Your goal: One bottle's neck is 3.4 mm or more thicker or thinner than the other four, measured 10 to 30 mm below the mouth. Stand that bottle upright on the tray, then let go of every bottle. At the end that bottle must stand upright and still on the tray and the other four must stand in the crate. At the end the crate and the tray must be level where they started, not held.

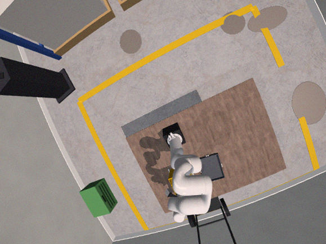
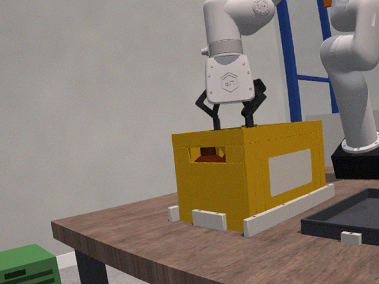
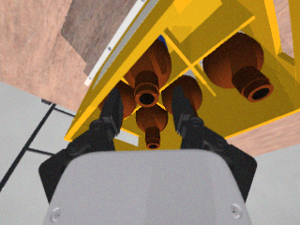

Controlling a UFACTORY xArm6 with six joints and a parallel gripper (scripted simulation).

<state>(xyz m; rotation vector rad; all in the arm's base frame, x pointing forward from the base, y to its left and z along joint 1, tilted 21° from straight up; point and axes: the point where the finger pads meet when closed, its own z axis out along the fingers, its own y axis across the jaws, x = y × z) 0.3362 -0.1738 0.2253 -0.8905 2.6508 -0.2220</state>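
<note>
My hand is 5 cm to the right of the yellow crate and 9 cm above it. Round my hand: dark tray 3 cm ahead, 32 cm to the left, 16 cm below.
</note>
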